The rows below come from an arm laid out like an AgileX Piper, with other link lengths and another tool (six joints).
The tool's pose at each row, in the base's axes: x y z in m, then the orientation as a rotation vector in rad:
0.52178, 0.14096, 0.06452, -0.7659, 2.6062, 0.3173
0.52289, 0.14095, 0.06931, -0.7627, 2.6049, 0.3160
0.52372, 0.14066, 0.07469, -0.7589, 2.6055, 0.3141
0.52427, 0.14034, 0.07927, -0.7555, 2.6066, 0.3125
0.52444, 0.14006, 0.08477, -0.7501, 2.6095, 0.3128
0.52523, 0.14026, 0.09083, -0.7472, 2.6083, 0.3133
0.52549, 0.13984, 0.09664, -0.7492, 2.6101, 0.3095
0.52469, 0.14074, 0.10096, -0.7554, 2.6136, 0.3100
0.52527, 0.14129, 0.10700, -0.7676, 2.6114, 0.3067
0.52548, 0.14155, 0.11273, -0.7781, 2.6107, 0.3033
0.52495, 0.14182, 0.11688, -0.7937, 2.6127, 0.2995
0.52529, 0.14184, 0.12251, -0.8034, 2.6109, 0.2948
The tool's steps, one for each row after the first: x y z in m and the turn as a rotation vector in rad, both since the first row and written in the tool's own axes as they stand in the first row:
-0.00295, -0.00014, -0.00393, 0.0018, -0.0021, 0.0015
-0.00582, -0.00030, -0.00856, 0.0038, -0.0025, 0.0038
-0.00810, -0.00041, -0.01258, 0.0055, -0.0023, 0.0060
-0.01052, -0.00017, -0.01753, 0.0060, -0.0014, 0.0104
-0.01388, 0.00016, -0.02262, 0.0064, -0.0034, 0.0120
-0.01644, 0.00026, -0.02786, 0.0084, -0.0007, 0.0106
-0.01814, 0.00189, -0.03168, 0.0062, 0.0043, 0.0077
-0.02150, 0.00263, -0.03671, 0.0062, 0.0064, -0.0012
-0.02430, 0.00331, -0.04168, 0.0065, 0.0094, -0.0087
-0.02584, 0.00424, -0.04546, 0.0055, 0.0165, -0.0186
-0.02858, 0.00464, -0.05037, 0.0069, 0.0185, -0.0260

